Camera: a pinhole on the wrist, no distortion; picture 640 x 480 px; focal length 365.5 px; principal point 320.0 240.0 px. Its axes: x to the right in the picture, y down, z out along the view. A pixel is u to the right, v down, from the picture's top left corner.
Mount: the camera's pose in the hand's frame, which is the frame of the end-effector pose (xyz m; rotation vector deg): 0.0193 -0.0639 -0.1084 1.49 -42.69 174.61
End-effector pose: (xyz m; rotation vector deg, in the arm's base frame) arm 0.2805 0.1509 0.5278 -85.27 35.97 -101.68
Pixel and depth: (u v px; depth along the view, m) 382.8 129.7 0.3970
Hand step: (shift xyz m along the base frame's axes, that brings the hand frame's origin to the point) 0.2645 0.1447 0.1442
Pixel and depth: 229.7 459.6 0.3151
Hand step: -0.0089 0.1616 0.3647
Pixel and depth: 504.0 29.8 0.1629
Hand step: 0.0705 0.0878 0.0225
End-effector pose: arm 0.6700 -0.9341 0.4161 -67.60 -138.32 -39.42
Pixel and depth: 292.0 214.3 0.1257
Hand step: -0.1106 -0.0372 -0.0199
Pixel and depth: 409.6 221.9 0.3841
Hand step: -0.1668 -0.0239 -0.2925
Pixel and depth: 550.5 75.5 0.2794
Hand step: 0.0012 -0.0238 -0.2631
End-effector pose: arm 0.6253 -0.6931 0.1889 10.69 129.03 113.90
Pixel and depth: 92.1 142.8 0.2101
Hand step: -0.1337 0.1129 -0.1255
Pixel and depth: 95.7 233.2 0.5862
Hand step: -0.3095 0.4300 -0.3791
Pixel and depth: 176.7 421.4 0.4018
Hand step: -0.1531 0.1295 -0.4448
